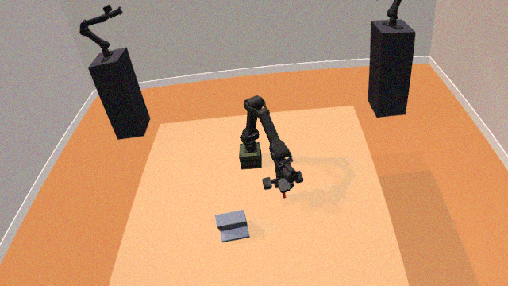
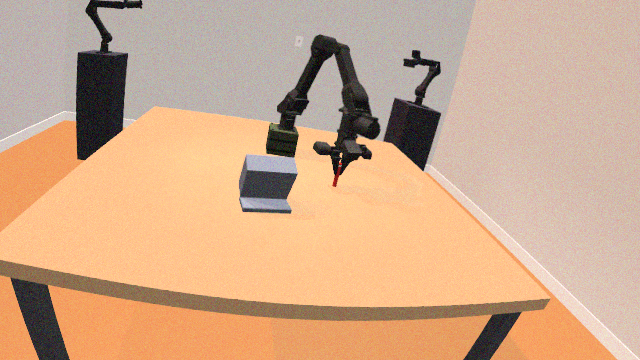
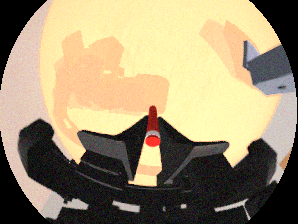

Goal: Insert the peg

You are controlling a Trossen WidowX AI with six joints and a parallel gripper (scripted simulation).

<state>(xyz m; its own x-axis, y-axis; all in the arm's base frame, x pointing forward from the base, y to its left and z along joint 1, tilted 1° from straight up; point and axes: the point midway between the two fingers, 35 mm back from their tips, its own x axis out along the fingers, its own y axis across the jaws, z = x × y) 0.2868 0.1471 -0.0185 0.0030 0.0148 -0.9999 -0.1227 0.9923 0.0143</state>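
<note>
My gripper tip is now 250 mm to the left of the grey-blue sloped panel, 170 mm short of it and 30 mm below it. The rest, counted from my gripper tip: red peg: 20 mm above; flat foot: 240 mm to the right, 190 mm ahead, 30 mm below.
</note>
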